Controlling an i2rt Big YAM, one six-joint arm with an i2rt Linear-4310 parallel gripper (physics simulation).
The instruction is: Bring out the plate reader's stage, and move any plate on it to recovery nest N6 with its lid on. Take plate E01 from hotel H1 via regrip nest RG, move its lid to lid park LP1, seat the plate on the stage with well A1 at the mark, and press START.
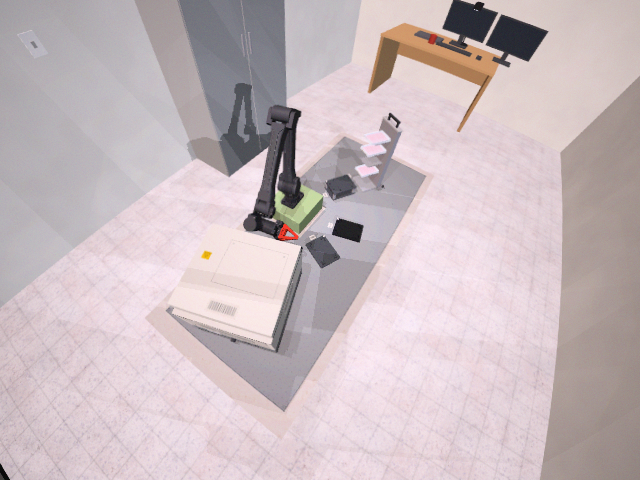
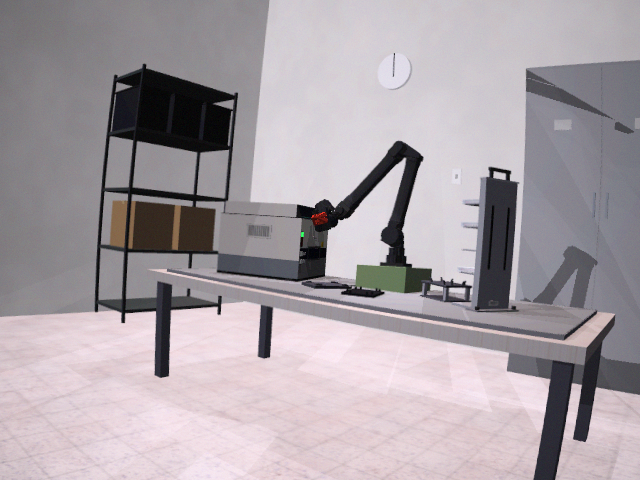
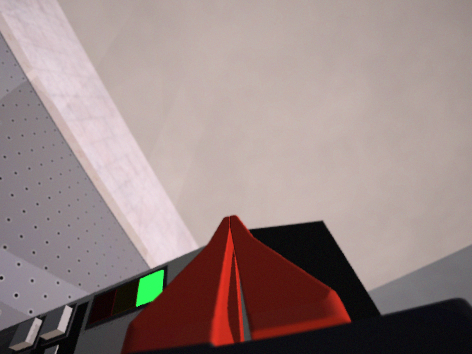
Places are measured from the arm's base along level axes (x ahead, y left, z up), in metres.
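Where they show: gripper, fingertip midpoint: (image 1: pixel 298 237) (image 2: pixel 312 217) (image 3: pixel 231 226); arm's base, origin of the base link: (image 1: pixel 292 199) (image 2: pixel 395 266).
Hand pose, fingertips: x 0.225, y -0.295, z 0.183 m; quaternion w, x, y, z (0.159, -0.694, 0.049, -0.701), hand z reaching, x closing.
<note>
Things, the pixels of their centre, and the offset from my fingertips. Level surfaces: height alone.
- pale plate reader, body centre: (image 1: pixel 246 287) (image 2: pixel 276 240) dy -0.263, dx -0.087, dz -0.112 m
- grey hotel, body centre: (image 2: pixel 488 238) (image 1: pixel 377 154) dy +0.773, dx +0.062, dz -0.041 m
- raised dark nest, body centre: (image 2: pixel 445 288) (image 1: pixel 340 186) dy +0.592, dx -0.060, dz -0.236 m
- black nest, body centre: (image 2: pixel 363 291) (image 1: pixel 348 229) dy +0.341, dx +0.123, dz -0.264 m
- grey mat, its level: dz -0.272 m
The pale plate reader (image 1: pixel 248 289) (image 2: pixel 258 253) stands at one end of the mat. Its front shows a lit green light (image 2: pixel 302 234) (image 3: pixel 150 288) and white buttons (image 3: pixel 59 322). No extended stage shows. My gripper (image 1: pixel 297 237) (image 2: pixel 313 219) (image 3: pixel 231 226) is shut and empty, fingertips together, close to the upper part of the reader's front. The grey hotel (image 1: pixel 391 149) (image 2: pixel 496 248) stands at the far end, with several pinkish plates (image 1: pixel 373 149) on its shelves. A raised dark nest (image 1: pixel 340 186) (image 2: pixel 446 284), a black nest (image 1: pixel 347 229) (image 2: pixel 362 292) and a flat dark grey one (image 1: pixel 323 251) (image 2: pixel 326 284) lie between. Their labels are unreadable.
The arm's green base block (image 1: pixel 305 209) (image 2: pixel 385 277) stands beside the nests, near the reader. The grey mat (image 1: pixel 310 330) (image 2: pixel 542 322) covers the table top. A black shelf rack (image 2: pixel 129 191), a cabinet (image 1: pixel 258 51) and a desk (image 1: pixel 439 60) stand away from the table.
</note>
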